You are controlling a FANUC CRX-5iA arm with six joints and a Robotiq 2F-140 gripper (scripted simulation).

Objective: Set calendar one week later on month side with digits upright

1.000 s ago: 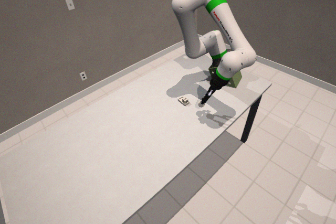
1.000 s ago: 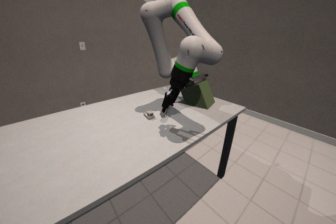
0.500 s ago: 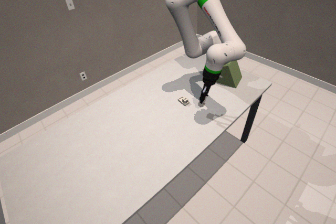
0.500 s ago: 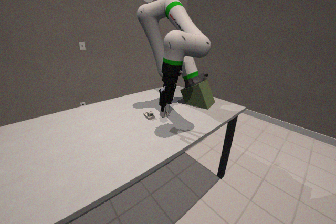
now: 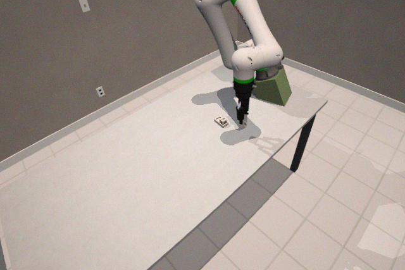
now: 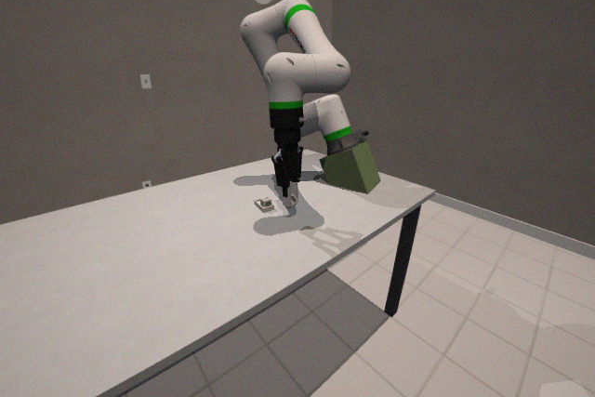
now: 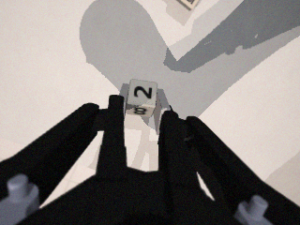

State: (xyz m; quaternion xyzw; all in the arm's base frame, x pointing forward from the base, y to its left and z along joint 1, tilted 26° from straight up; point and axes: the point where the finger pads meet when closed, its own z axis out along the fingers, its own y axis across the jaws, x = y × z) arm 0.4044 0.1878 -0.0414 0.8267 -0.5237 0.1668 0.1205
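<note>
Right now my hand is 3 cm above the white calendar cube.
</note>
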